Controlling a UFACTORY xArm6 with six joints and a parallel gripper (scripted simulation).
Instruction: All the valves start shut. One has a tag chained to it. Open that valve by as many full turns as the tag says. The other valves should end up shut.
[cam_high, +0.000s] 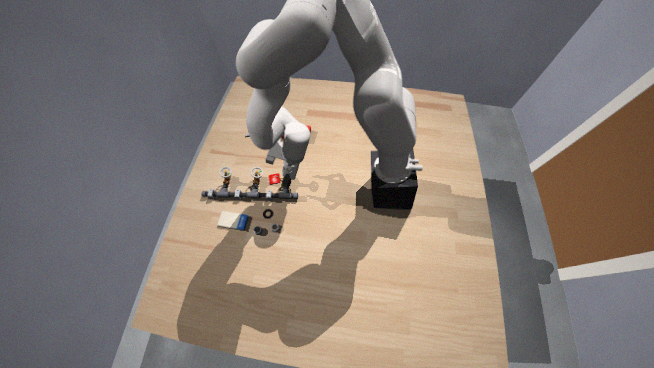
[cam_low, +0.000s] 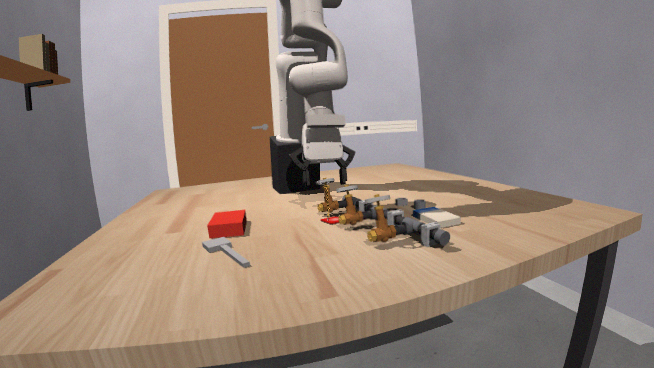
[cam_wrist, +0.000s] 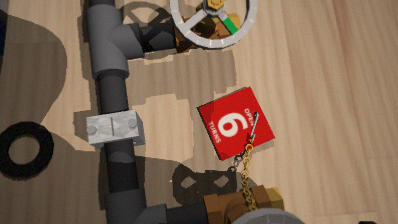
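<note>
Now: the red tag 8 cm below my hand, 8 cm ahead of it and 1 cm to the right of it. From my hand the other things lie so: grey hammer-like tool 25 cm to the right, 21 cm ahead, 8 cm below; grey box 21 cm to the left, 19 cm ahead, 7 cm below; red box 25 cm to the right, 7 cm below, 5 cm ahead.
</note>
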